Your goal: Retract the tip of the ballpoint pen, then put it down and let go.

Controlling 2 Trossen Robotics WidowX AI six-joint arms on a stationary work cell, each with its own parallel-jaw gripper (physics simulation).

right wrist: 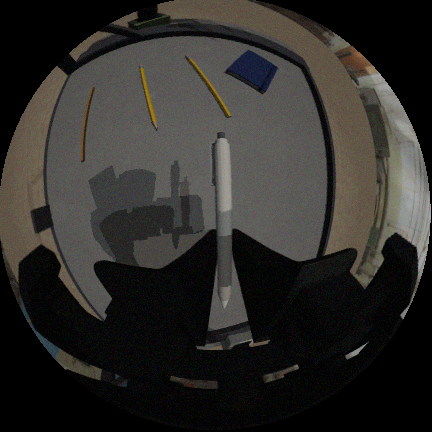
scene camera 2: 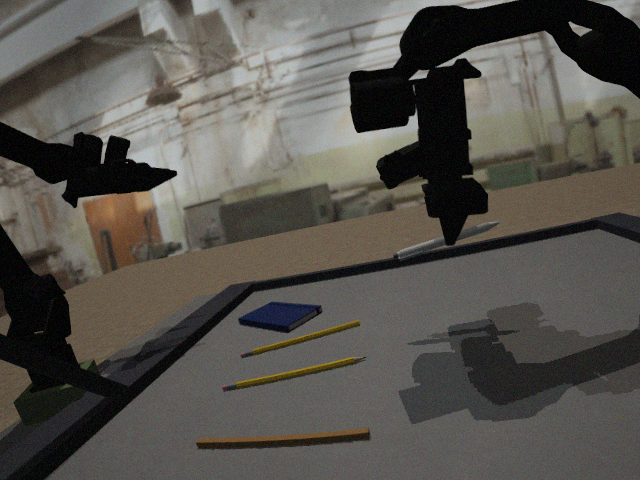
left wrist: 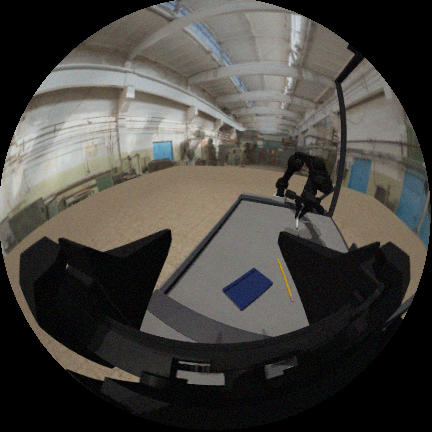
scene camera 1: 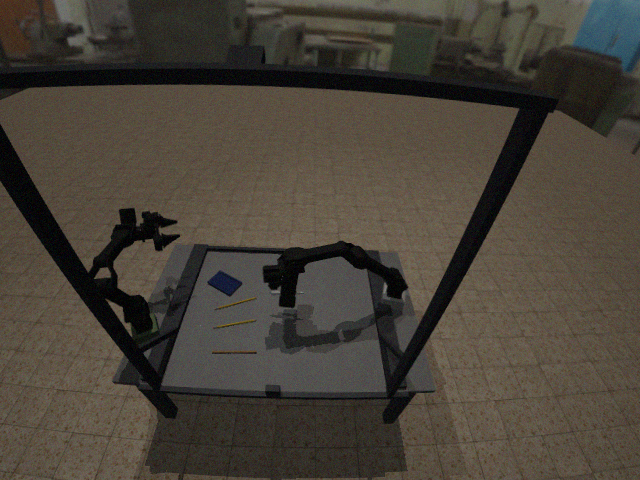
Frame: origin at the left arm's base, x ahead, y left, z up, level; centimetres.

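Seen in the pictures: left gripper, between the fingertips: [scene camera 2: 173, 172] [left wrist: 226, 236] [scene camera 1: 178, 228]; right gripper, between the fingertips: [right wrist: 223, 234] [scene camera 2: 449, 242] [left wrist: 296, 218] [scene camera 1: 287, 293]; left arm's base, origin of its link: [scene camera 1: 143, 325]; right arm's base, origin of its link: [right wrist: 240, 345] [left wrist: 279, 194] [scene camera 1: 394, 292].
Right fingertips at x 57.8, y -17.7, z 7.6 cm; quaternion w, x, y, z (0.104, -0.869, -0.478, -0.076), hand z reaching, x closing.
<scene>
Offsets run from my right fingertips to a thing's middle. Level surfaces: height alone.
The white and grey ballpoint pen {dx -0.4, dy +0.0, dz +0.4 cm} [scene camera 1: 277, 292] [scene camera 2: 423, 248] [left wrist: 297, 223] [right wrist: 223, 180] is held above the table. In the right wrist view its dark button end points up the picture and its cone end points toward the gripper's body. Whether the writing point sticks out is too small to tell. My right gripper [scene camera 2: 451, 241] [right wrist: 223, 234] points down, shut on the grey part of the pen. My left gripper [scene camera 1: 178, 229] [scene camera 2: 174, 173] [left wrist: 226, 236] is open and empty, raised at the left and well apart from the pen.
A blue notebook {dx -19.7, dy +27.4, dz -11.0 cm} [scene camera 1: 224, 283] [scene camera 2: 280, 316] [left wrist: 248, 289] [right wrist: 252, 71], two yellow pencils {dx -19.4, dy +13.8, dz -11.2 cm} [scene camera 2: 299, 339] {dx -23.2, dy +3.8, dz -11.2 cm} [scene camera 2: 294, 373] and an orange-brown stick {dx -28.2, dy -8.4, dz -11.2 cm} [scene camera 2: 283, 439] [right wrist: 87, 125] lie on the grey table {dz -11.6 cm} [scene camera 1: 320, 374]. A dark frame post [scene camera 1: 473, 222] stands at the right in scene camera 1.
</scene>
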